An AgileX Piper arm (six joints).
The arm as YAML. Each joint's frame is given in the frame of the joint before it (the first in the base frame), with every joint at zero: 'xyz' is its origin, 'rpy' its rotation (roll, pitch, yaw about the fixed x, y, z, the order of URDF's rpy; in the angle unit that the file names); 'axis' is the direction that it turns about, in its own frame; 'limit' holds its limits. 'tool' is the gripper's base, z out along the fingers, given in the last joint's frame.
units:
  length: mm
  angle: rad
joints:
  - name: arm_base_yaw
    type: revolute
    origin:
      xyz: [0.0, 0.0, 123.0]
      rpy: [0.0, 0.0, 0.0]
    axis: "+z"
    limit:
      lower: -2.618
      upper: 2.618
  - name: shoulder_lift
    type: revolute
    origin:
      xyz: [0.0, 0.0, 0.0]
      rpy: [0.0, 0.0, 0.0]
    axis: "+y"
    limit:
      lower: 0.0
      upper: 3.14
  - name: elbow
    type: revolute
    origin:
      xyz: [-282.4, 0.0, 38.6]
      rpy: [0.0, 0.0, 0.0]
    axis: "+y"
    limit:
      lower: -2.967
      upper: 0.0
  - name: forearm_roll
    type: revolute
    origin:
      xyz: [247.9, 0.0, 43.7]
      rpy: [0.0, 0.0, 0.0]
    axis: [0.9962, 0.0, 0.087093]
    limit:
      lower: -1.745
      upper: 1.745
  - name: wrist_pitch
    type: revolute
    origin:
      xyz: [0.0, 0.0, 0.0]
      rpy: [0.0, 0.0, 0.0]
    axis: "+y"
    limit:
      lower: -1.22
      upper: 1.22
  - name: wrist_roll
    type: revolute
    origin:
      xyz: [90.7, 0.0, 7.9]
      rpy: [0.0, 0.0, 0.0]
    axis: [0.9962, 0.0, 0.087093]
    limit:
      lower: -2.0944
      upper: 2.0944
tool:
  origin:
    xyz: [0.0, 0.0, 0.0]
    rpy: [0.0, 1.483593, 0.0]
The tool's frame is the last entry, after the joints.
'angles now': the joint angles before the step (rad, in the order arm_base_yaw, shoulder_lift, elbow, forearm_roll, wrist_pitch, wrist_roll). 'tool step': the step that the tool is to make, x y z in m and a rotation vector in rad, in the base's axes. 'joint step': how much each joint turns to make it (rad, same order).
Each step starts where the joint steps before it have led.
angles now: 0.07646 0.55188 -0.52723 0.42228 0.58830 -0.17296
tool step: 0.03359 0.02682 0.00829 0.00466 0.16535 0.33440
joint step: -0.00001 0.25049 -0.13176 0.32182 0.22685 -0.39254
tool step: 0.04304 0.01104 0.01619 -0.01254 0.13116 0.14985
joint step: 0.00004 0.23568 -0.19682 0.02190 0.16995 -0.05726
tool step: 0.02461 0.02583 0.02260 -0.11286 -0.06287 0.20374
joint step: 0.12842 0.13301 -0.19003 -0.09775 0.05219 -0.05163
